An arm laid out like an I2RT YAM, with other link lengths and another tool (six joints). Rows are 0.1 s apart.
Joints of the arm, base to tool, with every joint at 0 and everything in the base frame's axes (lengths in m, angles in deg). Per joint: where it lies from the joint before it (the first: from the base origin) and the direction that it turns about. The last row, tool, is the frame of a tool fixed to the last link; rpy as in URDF.
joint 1: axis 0 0 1 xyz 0 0 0.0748
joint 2: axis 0 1 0 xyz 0.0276 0.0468 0.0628
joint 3: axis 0 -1 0 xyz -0.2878 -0.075 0
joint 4: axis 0 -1 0 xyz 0.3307 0.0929 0.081
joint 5: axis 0 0 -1 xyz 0.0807 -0.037 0.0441
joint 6: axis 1 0 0 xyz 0.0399 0 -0.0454
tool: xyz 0.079 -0.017 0.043 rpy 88 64.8 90
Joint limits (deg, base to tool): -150..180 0..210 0..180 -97..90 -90..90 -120..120
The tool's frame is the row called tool.
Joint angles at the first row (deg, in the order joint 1, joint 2, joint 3, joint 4, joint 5, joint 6):
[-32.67 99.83 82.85 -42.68 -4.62 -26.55]
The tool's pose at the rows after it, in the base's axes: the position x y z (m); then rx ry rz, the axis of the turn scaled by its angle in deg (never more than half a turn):
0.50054, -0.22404, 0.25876, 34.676, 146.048, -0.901
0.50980, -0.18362, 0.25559, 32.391, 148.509, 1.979
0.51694, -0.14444, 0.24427, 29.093, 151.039, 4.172
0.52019, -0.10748, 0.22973, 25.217, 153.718, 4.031
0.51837, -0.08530, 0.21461, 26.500, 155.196, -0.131
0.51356, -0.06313, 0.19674, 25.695, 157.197, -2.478
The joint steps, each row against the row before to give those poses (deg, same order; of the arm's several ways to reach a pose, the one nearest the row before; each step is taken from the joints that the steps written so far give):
[4.33 -1.27 0.00 -2.42 -0.16 1.49]
[4.44 -0.24 0.00 -2.25 -0.02 2.21]
[4.28 0.05 -1.16 -0.61 0.05 1.35]
[4.29 0.02 -1.77 0.08 1.46 0.70]
[3.63 0.02 -2.03 0.68 4.59 3.41]
[3.06 0.07 -2.39 0.52 2.62 1.77]

